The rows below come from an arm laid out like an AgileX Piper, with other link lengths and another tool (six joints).
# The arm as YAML. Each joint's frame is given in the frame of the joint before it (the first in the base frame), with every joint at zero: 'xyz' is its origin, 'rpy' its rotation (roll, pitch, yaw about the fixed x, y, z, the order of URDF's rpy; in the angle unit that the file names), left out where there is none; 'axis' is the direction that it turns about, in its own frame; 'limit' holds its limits. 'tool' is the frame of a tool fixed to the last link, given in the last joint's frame.
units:
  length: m
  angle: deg
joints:
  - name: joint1
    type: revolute
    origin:
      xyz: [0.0, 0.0, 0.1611]
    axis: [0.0, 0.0, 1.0]
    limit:
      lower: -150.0
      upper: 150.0
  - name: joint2
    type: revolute
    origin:
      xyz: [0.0, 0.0, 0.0]
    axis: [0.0, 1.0, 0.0]
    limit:
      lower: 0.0
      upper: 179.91
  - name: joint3
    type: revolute
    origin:
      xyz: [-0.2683, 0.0, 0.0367]
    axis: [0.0, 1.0, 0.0]
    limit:
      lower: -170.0
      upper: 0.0
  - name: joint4
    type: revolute
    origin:
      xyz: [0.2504, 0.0, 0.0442]
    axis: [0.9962, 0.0, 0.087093]
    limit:
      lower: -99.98
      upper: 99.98
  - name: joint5
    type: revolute
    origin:
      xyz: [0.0, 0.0, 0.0]
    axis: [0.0, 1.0, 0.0]
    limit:
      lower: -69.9
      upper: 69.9
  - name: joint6
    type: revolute
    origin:
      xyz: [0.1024, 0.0, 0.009]
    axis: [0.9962, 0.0, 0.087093]
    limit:
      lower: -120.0
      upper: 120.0
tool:
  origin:
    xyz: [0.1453, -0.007, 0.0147]
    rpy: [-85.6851, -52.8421, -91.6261]
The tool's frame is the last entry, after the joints.
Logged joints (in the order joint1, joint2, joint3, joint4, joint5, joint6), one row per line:
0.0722 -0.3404 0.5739 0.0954 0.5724 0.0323
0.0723 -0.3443 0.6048 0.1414 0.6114 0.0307
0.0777 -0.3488 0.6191 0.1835 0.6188 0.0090
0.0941 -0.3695 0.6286 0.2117 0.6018 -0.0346
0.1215 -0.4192 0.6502 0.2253 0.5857 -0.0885
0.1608 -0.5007 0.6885 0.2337 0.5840 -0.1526
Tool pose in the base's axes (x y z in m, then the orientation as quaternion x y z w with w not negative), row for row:
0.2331 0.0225 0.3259 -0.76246 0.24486 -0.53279 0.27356
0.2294 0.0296 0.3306 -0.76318 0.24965 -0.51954 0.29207
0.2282 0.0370 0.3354 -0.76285 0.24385 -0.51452 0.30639
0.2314 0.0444 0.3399 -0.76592 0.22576 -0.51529 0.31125
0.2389 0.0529 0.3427 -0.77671 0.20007 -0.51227 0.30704
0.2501 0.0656 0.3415 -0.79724 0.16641 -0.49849 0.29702
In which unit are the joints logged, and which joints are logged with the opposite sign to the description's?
The joints are logged in radians. Opposite sign: joint2, joint3.
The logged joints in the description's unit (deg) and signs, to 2 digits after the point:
4.14 19.50 -32.88 5.47 32.80 1.85
4.14 19.73 -34.65 8.10 35.03 1.76
4.45 19.98 -35.47 10.51 35.45 0.52
5.39 21.17 -36.02 12.13 34.48 -1.98
6.96 24.02 -37.25 12.91 33.56 -5.07
9.21 28.69 -39.45 13.39 33.46 -8.74

